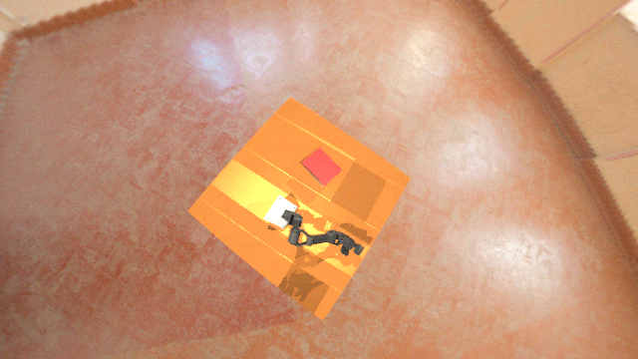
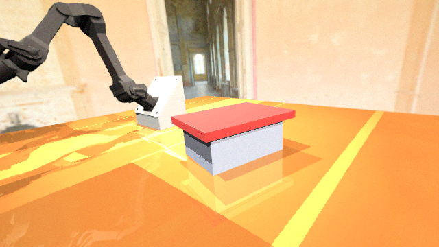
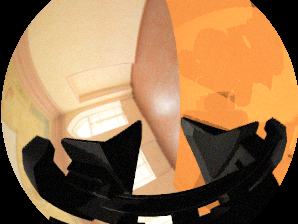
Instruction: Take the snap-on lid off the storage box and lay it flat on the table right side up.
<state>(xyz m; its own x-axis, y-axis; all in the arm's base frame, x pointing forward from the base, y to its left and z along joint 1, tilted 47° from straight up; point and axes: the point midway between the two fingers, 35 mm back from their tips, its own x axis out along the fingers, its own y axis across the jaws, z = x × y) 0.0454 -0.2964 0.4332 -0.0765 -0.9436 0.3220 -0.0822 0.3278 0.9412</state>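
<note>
Right now my gripper tip is 400 mm short of the red lid, 500 mm to the right of it and 60 mm above it. Also, from my gripper tip: grey storage box (400 mm ahead, 500 mm to the left, 100 mm below).
</note>
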